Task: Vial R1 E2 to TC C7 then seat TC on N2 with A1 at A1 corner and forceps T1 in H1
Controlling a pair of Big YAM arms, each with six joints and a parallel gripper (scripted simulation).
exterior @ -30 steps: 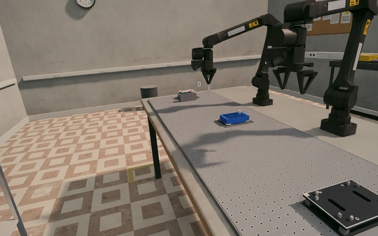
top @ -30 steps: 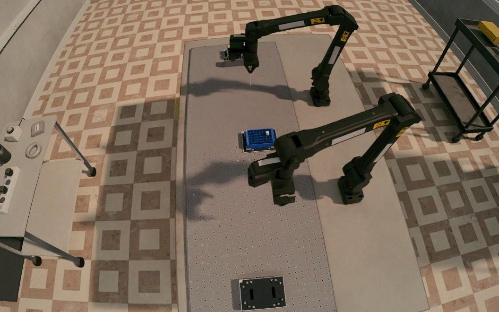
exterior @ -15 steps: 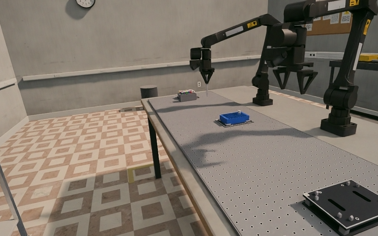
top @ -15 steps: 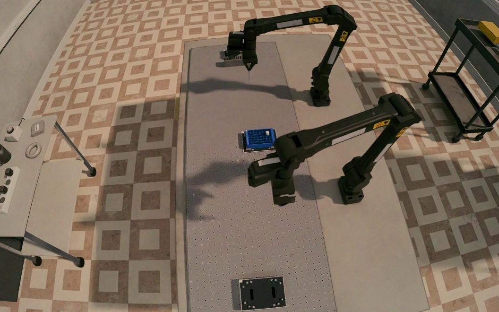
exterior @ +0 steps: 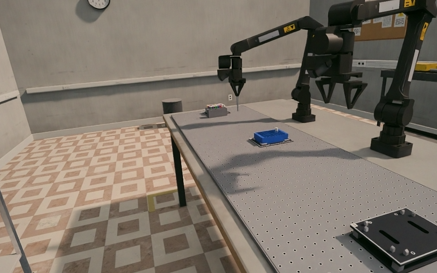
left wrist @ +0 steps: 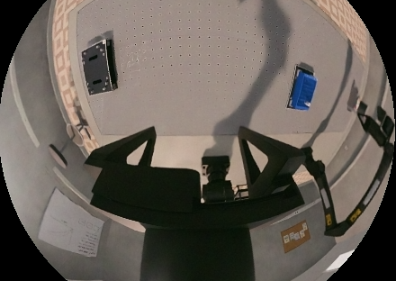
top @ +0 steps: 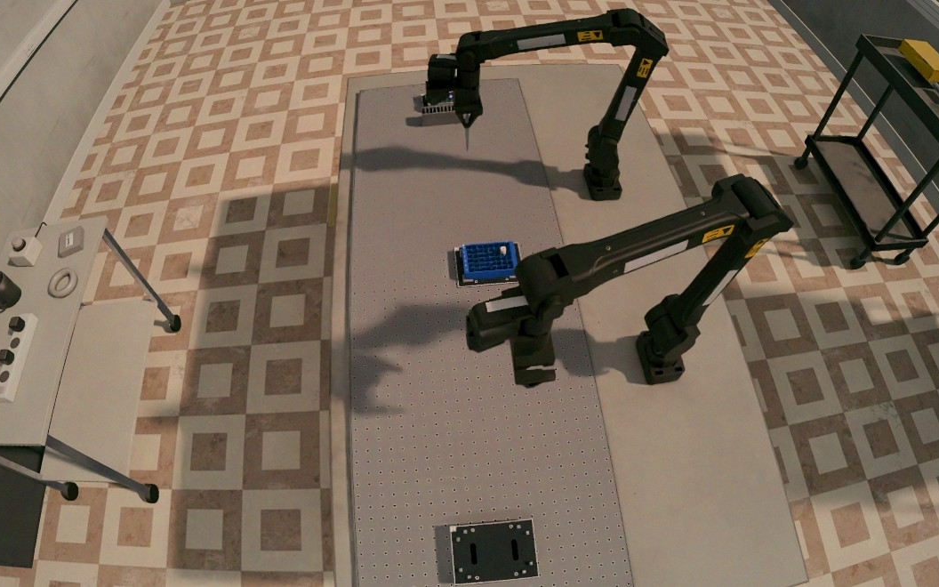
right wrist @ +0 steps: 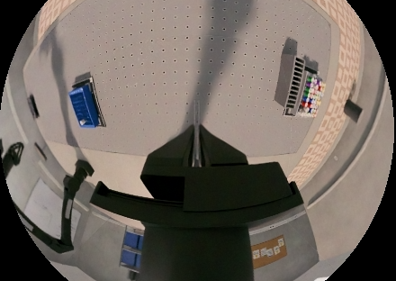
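My right hand is 3 cm above the forceps T1. Also, from my right hand: nest N2: 6 cm ahead, 104 cm to the left, 14 cm below.
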